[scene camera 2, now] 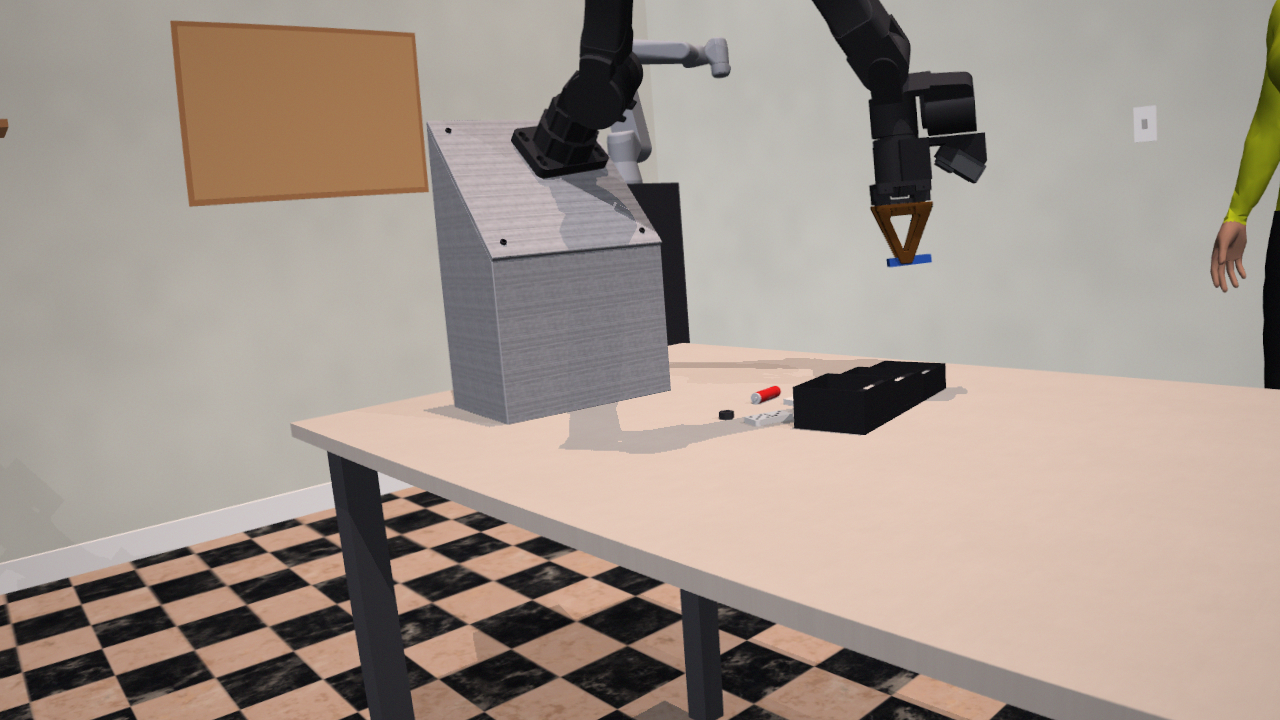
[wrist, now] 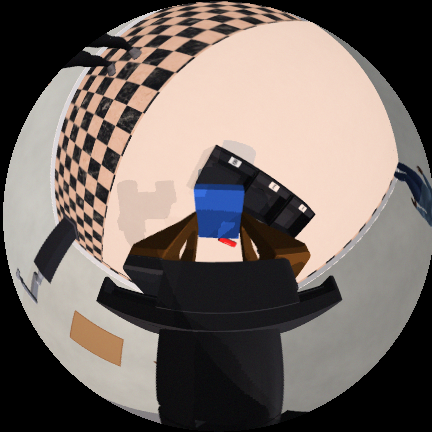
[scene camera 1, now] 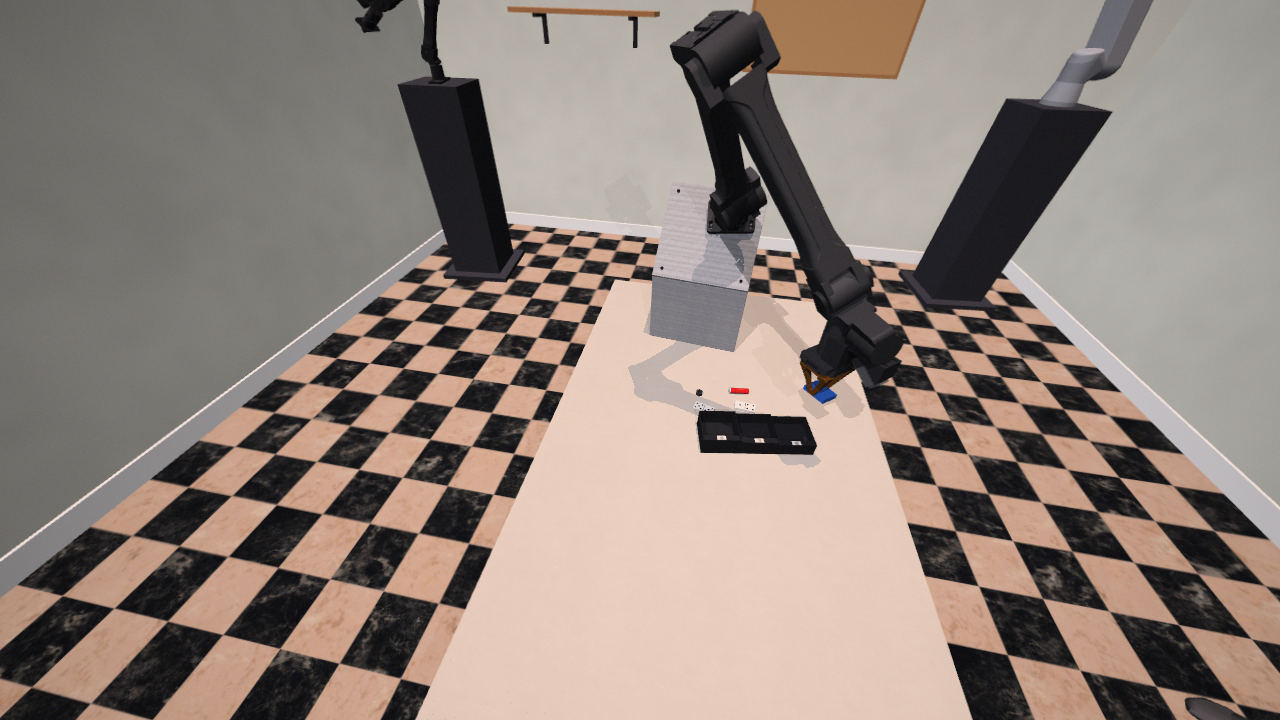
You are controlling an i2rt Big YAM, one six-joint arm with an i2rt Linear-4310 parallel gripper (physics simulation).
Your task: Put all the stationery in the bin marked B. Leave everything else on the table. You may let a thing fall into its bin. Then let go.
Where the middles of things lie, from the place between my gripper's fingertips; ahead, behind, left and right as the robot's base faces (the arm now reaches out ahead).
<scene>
I see the flat blue block [wrist: 218, 207] right at my hand. Round my hand: black three-compartment bin row [scene camera 2: 858, 401] (10 mm ahead, 100 mm to the right, 140 mm below).
</scene>
